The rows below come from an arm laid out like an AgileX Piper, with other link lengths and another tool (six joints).
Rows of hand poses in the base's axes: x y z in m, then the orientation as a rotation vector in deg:
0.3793 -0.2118 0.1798 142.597 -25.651 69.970
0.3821 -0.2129 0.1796 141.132 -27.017 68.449
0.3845 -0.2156 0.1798 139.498 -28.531 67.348
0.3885 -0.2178 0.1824 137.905 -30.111 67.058
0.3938 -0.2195 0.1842 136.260 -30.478 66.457
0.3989 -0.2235 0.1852 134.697 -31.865 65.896
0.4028 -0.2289 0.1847 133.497 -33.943 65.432
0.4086 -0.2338 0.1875 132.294 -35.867 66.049
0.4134 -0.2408 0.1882 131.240 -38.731 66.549
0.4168 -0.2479 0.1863 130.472 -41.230 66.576
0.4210 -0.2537 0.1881 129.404 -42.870 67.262
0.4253 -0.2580 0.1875 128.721 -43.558 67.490
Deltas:
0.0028 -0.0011 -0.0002 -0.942 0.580 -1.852
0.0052 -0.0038 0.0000 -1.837 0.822 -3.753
0.0092 -0.0060 0.0026 -2.467 0.501 -5.447
0.0145 -0.0077 0.0044 -3.747 0.554 -6.591
0.0196 -0.0117 0.0054 -4.469 0.440 -8.256
0.0235 -0.0171 0.0049 -4.530 0.218 -10.107
0.0293 -0.0220 0.0077 -4.406 -0.742 -11.546
0.0341 -0.0290 0.0084 -3.689 -1.743 -13.445
0.0375 -0.0361 0.0065 -2.996 -2.308 -15.136
0.0417 -0.0419 0.0083 -2.810 -3.266 -16.304
0.0460 -0.0462 0.0077 -2.918 -3.679 -16.926

